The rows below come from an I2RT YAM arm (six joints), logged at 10 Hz.
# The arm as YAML. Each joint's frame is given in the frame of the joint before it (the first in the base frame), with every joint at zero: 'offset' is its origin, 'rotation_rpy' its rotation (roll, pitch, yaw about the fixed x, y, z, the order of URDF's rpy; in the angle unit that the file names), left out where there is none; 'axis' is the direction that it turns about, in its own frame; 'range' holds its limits. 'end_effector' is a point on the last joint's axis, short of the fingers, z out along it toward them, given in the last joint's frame.
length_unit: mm
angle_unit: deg
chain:
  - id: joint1
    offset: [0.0, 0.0, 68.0]
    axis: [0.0, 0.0, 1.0]
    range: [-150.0, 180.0]
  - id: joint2
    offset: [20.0, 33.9, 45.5]
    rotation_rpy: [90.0, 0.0, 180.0]
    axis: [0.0, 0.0, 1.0]
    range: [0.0, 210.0]
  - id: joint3
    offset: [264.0, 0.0, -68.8]
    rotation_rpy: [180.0, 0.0, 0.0]
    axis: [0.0, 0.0, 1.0]
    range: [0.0, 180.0]
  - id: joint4
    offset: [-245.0, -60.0, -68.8]
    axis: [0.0, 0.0, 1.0]
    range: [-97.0, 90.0]
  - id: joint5
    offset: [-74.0, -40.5, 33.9]
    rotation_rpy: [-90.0, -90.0, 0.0]
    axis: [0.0, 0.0, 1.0]
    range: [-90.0, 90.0]
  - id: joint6
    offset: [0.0, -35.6, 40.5]
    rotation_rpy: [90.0, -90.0, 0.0]
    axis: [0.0, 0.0, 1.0]
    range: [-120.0, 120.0]
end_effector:
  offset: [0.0, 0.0, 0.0]
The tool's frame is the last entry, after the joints.
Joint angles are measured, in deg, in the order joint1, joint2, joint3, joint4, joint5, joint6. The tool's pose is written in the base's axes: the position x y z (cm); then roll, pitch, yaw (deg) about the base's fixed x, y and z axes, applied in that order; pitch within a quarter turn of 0, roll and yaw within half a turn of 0. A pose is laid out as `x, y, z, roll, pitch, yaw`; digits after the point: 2 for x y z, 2 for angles.
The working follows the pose.
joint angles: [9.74, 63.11, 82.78, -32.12, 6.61, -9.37]
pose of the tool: 21.54, 3.28, 46.43, -139.41, 73.62, -135.26
Where each joint sits with the arm in this pose, in the base's axes (m; each line is computed from the numbers above, not from the rounded line before):
joint1: 0.0000 0.0000 0.0680
joint2: 0.0140 0.0368 0.1135
joint3: -0.0921 -0.0512 0.3490
joint4: 0.1038 0.0522 0.4879
joint5: 0.1893 0.0325 0.5115
joint6: 0.2154 0.0328 0.4643
the tool: 0.2154 0.0328 0.4643

